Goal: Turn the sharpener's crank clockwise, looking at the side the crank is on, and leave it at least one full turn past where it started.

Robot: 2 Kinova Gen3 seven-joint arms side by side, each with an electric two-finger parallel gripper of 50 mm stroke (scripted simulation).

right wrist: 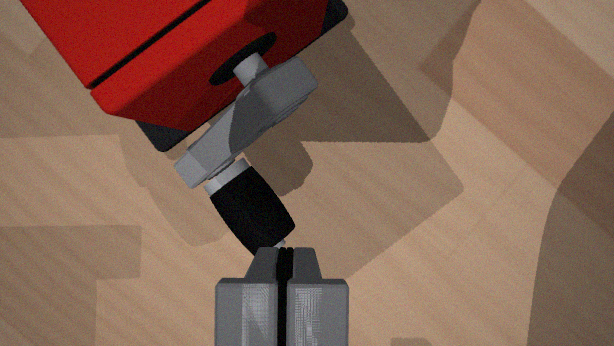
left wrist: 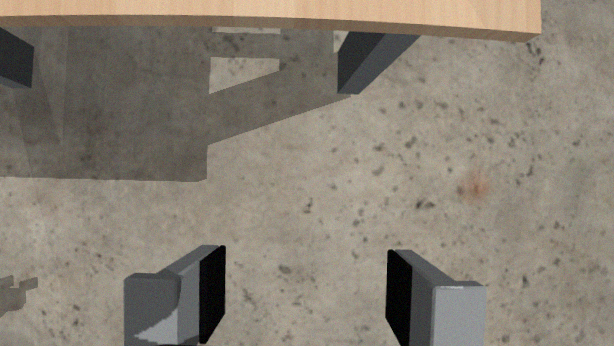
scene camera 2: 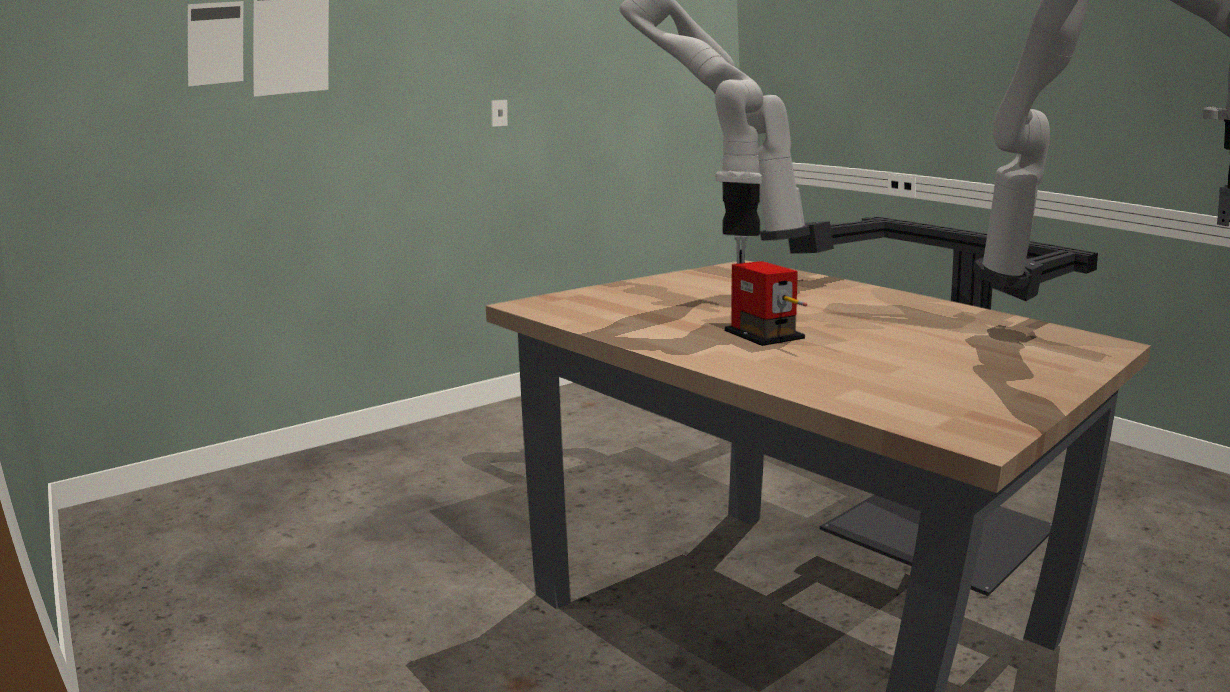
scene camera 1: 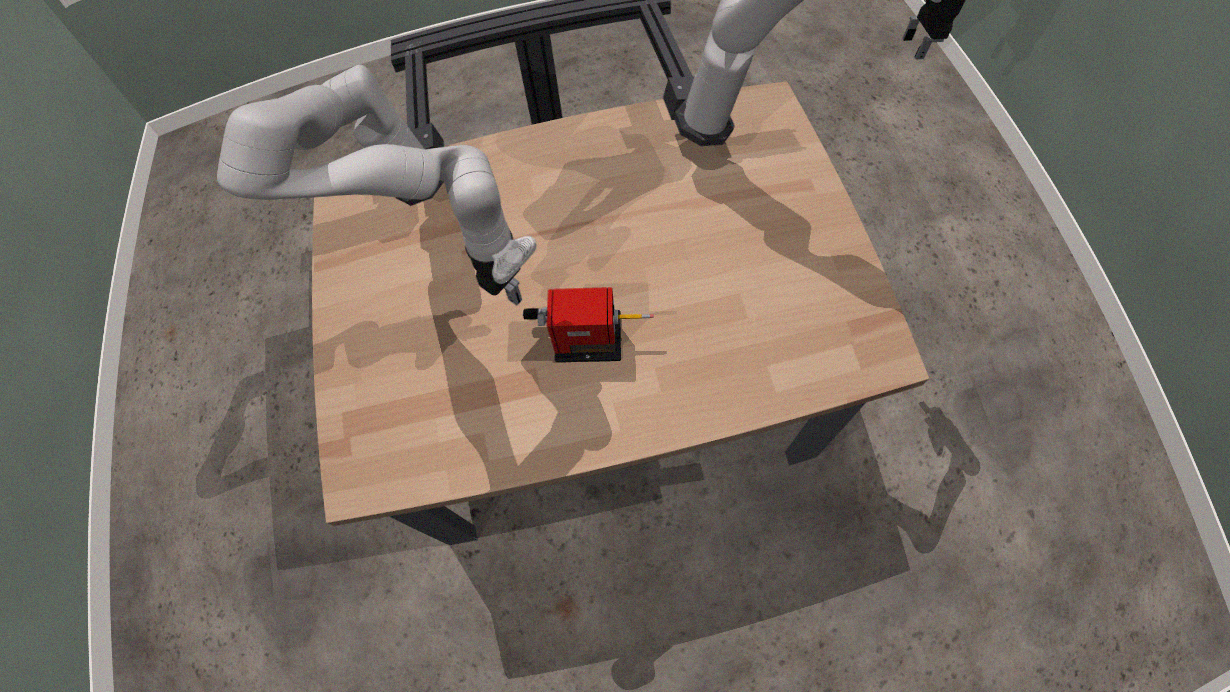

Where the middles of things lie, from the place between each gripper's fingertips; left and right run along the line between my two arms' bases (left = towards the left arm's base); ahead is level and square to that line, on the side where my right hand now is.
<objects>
The black knob (right wrist: 247, 204) lies 2 cm to the left of my right hand and 8 cm below it.
Right now my left hand is 340 mm short of the black knob, 890 mm to the left of it and 270 mm above it.
</objects>
